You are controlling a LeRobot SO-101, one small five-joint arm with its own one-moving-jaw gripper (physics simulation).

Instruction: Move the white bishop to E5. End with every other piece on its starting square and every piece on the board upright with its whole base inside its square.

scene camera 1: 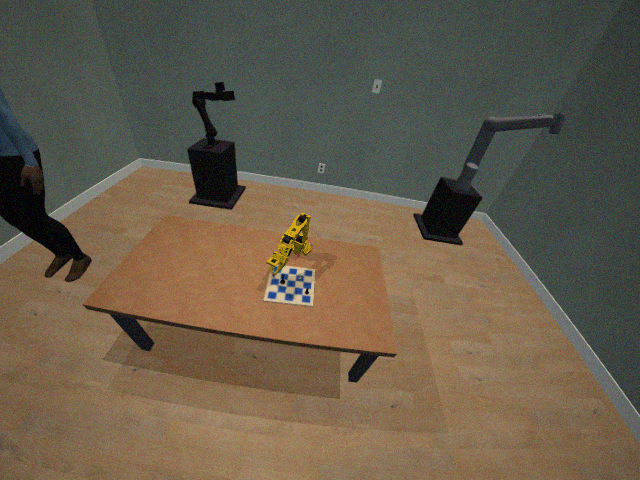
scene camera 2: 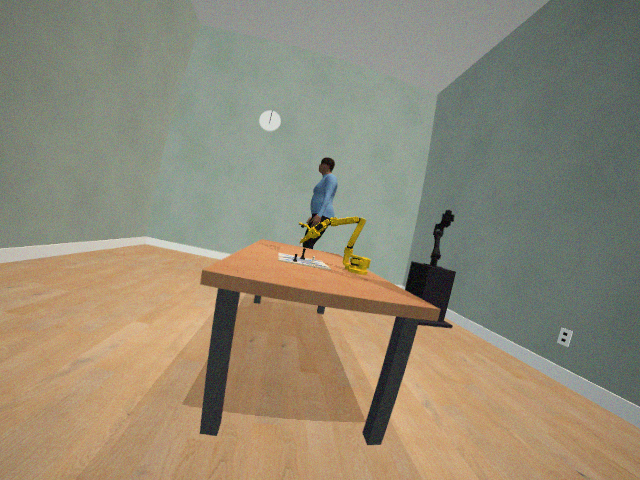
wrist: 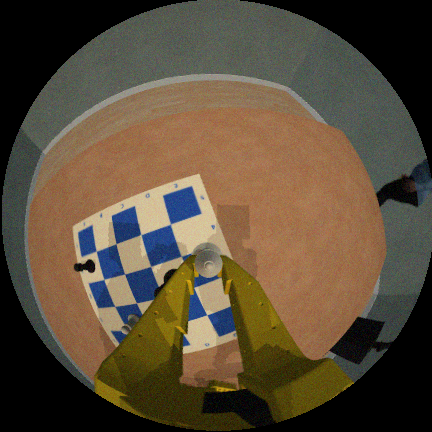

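Where they show: end effector, tool point: (scene camera 1: 274, 274) (scene camera 2: 300, 242) (wrist: 198, 262); arm's base, origin of the base link: (scene camera 1: 300, 251) (scene camera 2: 351, 271) (wrist: 201, 386).
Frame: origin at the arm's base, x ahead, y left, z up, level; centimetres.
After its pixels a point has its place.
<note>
My gripper (scene camera 1: 275, 271) {x 24.7, y -9.3, z 7.9 cm} (scene camera 2: 301, 242) (wrist: 208, 261) {x 24.7, y -9.3, z 7.9 cm} is shut on the white bishop (wrist: 208, 264) {x 24.9, y -9.8, z 10.3 cm}, seen from above between the two jaw tips. It holds the bishop above the board (scene camera 1: 278, 301) {x 33.6, y -5.6, z 0.6 cm} (wrist: 201, 181) {x 33.0, y -12.1, z 0.6 cm}, near its E-file edge. E5 is the blue corner square (scene camera 1: 271, 295) {x 31.0, y -9.2, z 0.6 cm} (wrist: 182, 204) {x 30.7, y -9.1, z 0.6 cm}, with no piece on it. A tall black piece (scene camera 1: 282, 279) {x 23.2, y -5.8, z 3.1 cm} (scene camera 2: 303, 253) {x 22.8, y -5.4, z 3.2 cm} stands on the board; the jaw mostly hides it in the wrist view. A small black piece (scene camera 1: 307, 291) {x 27.0, y 6.4, z 1.9 cm} (scene camera 2: 295, 257) {x 26.8, y 6.4, z 2.2 cm} (wrist: 86, 266) {x 26.6, y 5.8, z 1.8 cm} stands near the A-file side. A small white piece (scene camera 1: 299, 277) {x 19.2, y 1.7, z 1.4 cm} (scene camera 2: 313, 258) {x 18.8, y 2.2, z 2.7 cm} (wrist: 131, 323) {x 18.8, y 1.3, z 2.0 cm} stands toward the arm's side.
The board lies on a brown table (scene camera 1: 206, 289) {x 32.9, y -38.2, z 0.0 cm} (scene camera 2: 258, 276) {x 37.4, y 41.3, z 0.0 cm} (wrist: 290, 190) {x 28.7, y -25.2, z 0.0 cm}. The yellow arm's base (scene camera 1: 307, 249) {x -0.8, y 3.4, z 1.7 cm} (scene camera 2: 357, 266) {x -2.0, y 1.0, z 2.7 cm} stands behind the board. A person (scene camera 1: 18, 175) (scene camera 2: 324, 193) and pedestal-mounted arms stand beyond the table.
</note>
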